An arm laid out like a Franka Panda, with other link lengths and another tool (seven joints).
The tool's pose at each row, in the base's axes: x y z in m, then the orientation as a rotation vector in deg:
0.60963 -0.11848 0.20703 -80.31 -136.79 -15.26
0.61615 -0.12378 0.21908 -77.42 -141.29 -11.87
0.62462 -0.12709 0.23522 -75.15 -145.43 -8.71
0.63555 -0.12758 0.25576 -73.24 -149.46 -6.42
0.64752 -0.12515 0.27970 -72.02 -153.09 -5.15
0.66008 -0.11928 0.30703 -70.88 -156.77 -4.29
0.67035 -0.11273 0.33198 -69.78 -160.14 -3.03
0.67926 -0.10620 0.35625 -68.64 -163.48 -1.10
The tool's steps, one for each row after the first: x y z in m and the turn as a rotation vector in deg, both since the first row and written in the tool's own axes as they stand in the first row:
-0.00238 0.00286 -0.01421 1.70 -3.20 -3.03
-0.00241 0.00831 -0.03192 3.02 -6.43 -5.56
0.00048 0.01721 -0.05322 3.60 -9.54 -7.91
0.00659 0.02839 -0.07689 3.42 -12.33 -9.81
0.01656 0.04170 -0.10263 2.89 -15.09 -11.69
0.02714 0.05340 -0.12548 2.66 -17.77 -13.35
0.03805 0.06392 -0.14742 2.76 -20.65 -14.92

